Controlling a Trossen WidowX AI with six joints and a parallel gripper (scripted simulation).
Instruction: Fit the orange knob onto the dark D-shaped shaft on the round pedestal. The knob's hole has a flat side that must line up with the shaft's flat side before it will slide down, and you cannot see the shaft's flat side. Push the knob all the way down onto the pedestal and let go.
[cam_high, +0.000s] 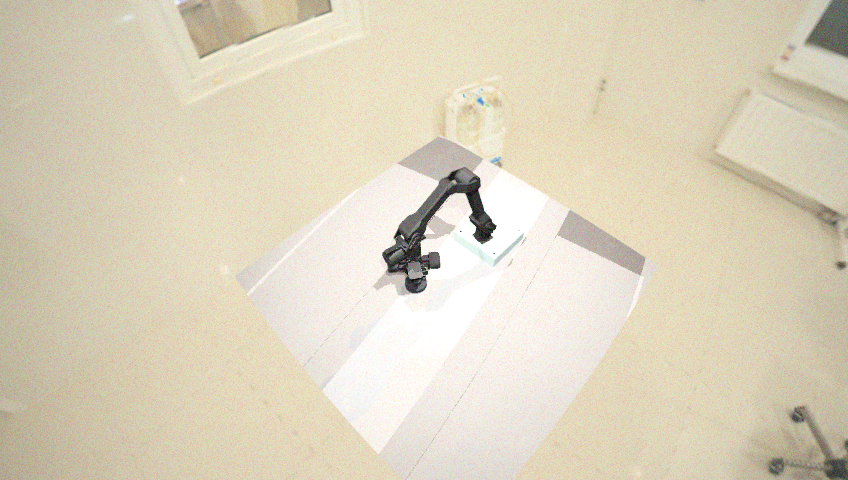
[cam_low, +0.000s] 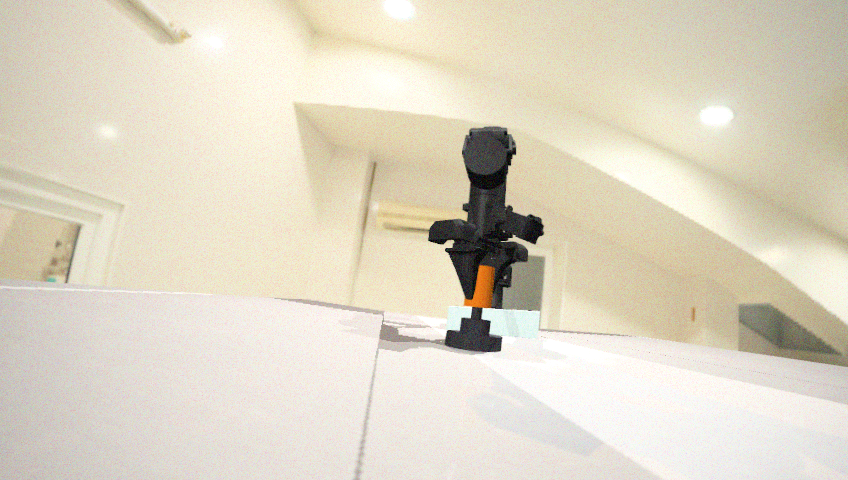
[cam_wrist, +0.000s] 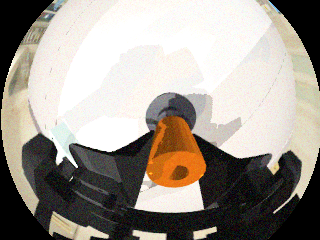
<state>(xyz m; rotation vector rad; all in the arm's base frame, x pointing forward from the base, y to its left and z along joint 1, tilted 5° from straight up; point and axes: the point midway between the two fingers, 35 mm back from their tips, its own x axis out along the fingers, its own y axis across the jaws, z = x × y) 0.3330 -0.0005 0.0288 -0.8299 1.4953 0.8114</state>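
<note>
The orange knob is 2 cm above my gripper tip. Round my gripper tip: pedestal (4 cm below).
</note>
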